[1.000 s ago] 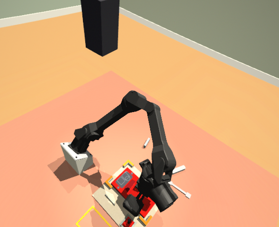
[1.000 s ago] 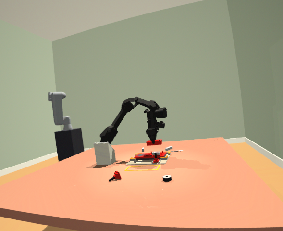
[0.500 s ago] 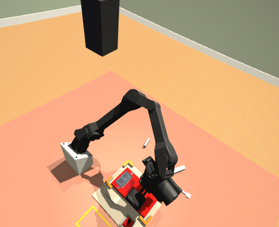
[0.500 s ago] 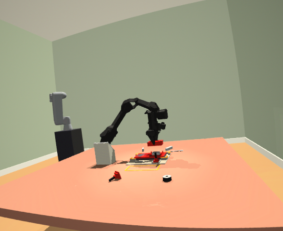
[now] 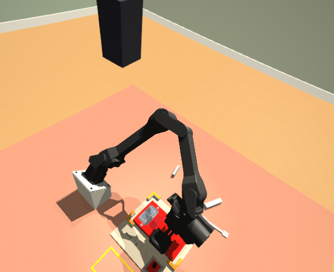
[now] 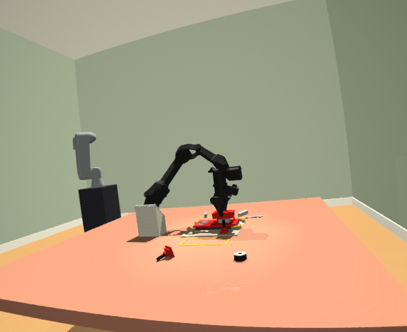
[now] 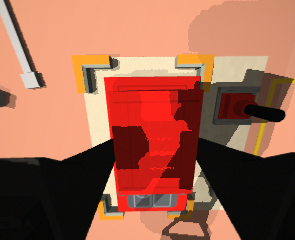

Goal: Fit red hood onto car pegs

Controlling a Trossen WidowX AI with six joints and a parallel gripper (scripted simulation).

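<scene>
My gripper tip is now 10 mm to the right of the grey engine block and 30 mm above it. From my gripper tip the other things lie so: cream jig 30 mm behind, 10 mm to the right, 50 mm below; black wheel 100 mm ahead, 390 mm to the right, 50 mm below; red hood 10 mm above.
</scene>
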